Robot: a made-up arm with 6 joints. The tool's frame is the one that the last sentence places.
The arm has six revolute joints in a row. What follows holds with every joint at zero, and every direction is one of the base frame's. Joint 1 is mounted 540 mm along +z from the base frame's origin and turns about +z. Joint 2 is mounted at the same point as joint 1 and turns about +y. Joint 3 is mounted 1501 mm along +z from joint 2 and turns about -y. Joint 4 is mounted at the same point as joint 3 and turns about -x. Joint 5 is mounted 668 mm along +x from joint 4 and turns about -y. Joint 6 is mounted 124 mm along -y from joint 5 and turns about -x. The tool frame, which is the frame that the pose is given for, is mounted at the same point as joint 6; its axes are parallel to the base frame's.
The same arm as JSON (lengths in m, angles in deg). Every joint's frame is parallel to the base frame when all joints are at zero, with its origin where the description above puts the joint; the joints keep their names.
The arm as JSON. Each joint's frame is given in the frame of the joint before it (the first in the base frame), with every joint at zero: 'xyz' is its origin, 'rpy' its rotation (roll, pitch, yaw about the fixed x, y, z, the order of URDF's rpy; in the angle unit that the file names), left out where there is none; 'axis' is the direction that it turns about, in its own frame. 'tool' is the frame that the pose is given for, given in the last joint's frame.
{"units": {"length": "m", "angle": "deg"}, "joints": [
  {"name": "joint 1", "type": "revolute", "origin": {"xyz": [0.0, 0.0, 0.54]}, "axis": [0.0, 0.0, 1.0]},
  {"name": "joint 2", "type": "revolute", "origin": {"xyz": [0.0, 0.0, 0.0]}, "axis": [0.0, 1.0, 0.0]},
  {"name": "joint 3", "type": "revolute", "origin": {"xyz": [0.0, 0.0, 1.501]}, "axis": [0.0, -1.0, 0.0]},
  {"name": "joint 4", "type": "revolute", "origin": {"xyz": [0.0, 0.0, 0.0]}, "axis": [-1.0, 0.0, 0.0]},
  {"name": "joint 5", "type": "revolute", "origin": {"xyz": [0.668, 0.0, 0.0]}, "axis": [0.0, -1.0, 0.0]},
  {"name": "joint 6", "type": "revolute", "origin": {"xyz": [0.0, -0.124, 0.0]}, "axis": [-1.0, 0.0, 0.0]}
], "tool": {"origin": {"xyz": [0.0, 0.0, 0.0]}}}

